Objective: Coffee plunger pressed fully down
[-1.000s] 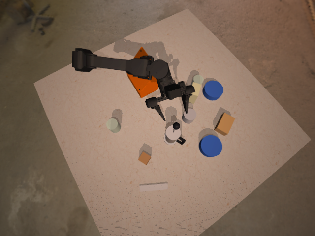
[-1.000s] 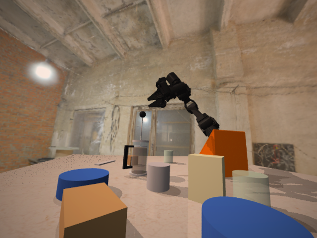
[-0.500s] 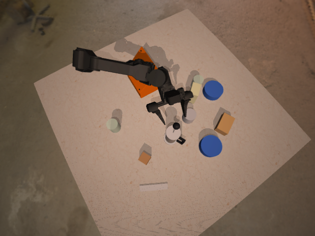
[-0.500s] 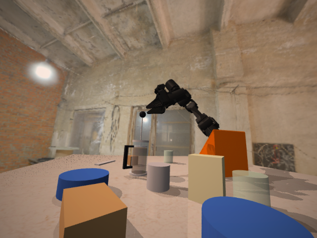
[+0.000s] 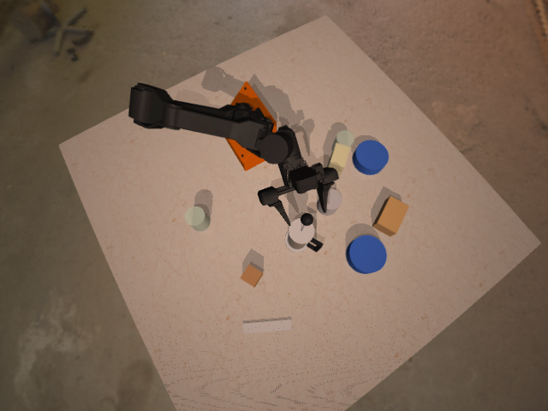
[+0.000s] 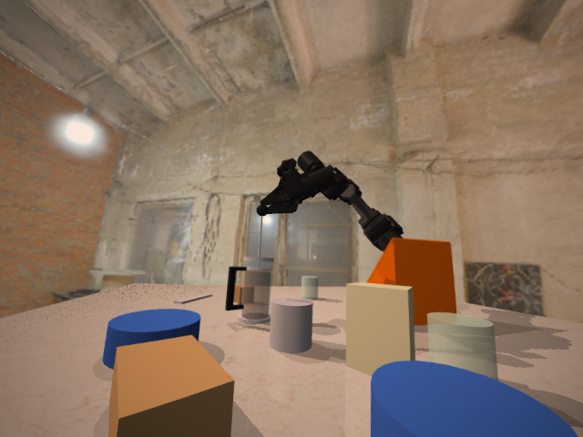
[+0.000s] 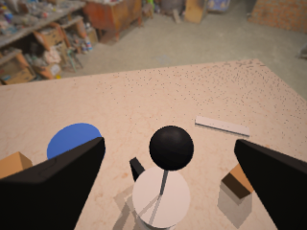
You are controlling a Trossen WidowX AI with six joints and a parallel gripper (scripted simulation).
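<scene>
Right now the coffee press is 14 cm below my gripper tip, 1 cm to the left of it and 1 cm ahead of it. Also, from my gripper tip: grey cylinder: 23 cm below, 15 cm to the left, 6 cm behind; then flat white bar: 27 cm below, 22 cm to the right, 19 cm ahead; then cream block: 25 cm to the left, 21 cm below, 16 cm behind.
</scene>
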